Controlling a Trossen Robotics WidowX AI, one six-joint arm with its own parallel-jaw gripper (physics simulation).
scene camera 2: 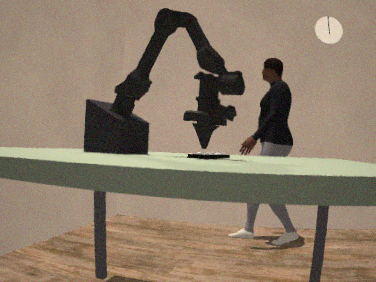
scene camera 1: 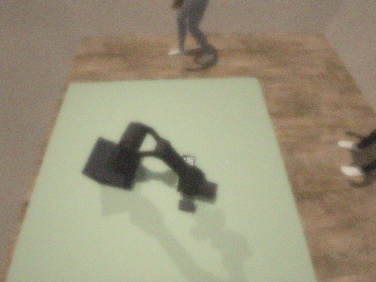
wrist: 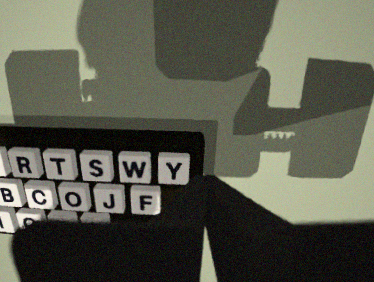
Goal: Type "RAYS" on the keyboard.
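Pixels of known places: gripper, between the fingertips: point(scene camera 2: 204, 148) point(wrist: 203, 185); arm's base, origin of its link: point(scene camera 2: 119, 112) point(scene camera 1: 113, 163).
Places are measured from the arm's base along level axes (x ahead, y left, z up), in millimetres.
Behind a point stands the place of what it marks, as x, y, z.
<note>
The black keyboard point(wrist: 100, 140) @(327, -138, -131) point(scene camera 2: 208, 156) @(311, -183, -135) point(scene camera 1: 188, 160) @(343, -21, -125) lies on the table, partly hidden by the arm in scene camera 1. In the wrist view its right end shows, with white keys R point(wrist: 24, 165) @(330, -98, -126), T point(wrist: 60, 166) @(323, -115, -126), S point(wrist: 96, 165) @(317, -133, -126), W point(wrist: 134, 168) @(310, -149, -126) and Y point(wrist: 174, 169) @(303, -167, -126) in the top row. B, C, O, J and F point(wrist: 145, 202) @(290, -146, -126) are in the row below. The A key does not show there. My gripper point(wrist: 203, 185) @(297, -178, -114) point(scene camera 2: 204, 148) @(297, -178, -114) is shut and empty, its tips a little above the keyboard, appearing below and right of Y near the right edge. The lower row is partly hidden by the fingers.
The pale green table point(scene camera 1: 240, 115) @(725, 194, -142) point(scene camera 2: 300, 185) @(431, -749, -156) carries the arm's dark base point(scene camera 1: 107, 165) @(8, -46, 90) point(scene camera 2: 116, 129) @(16, -98, -64) at the left. A person point(scene camera 2: 276, 107) stands behind the table in scene camera 2. Another person's feet point(scene camera 1: 352, 171) show at the right in scene camera 1. The arm's shadow falls across the table and keyboard.
</note>
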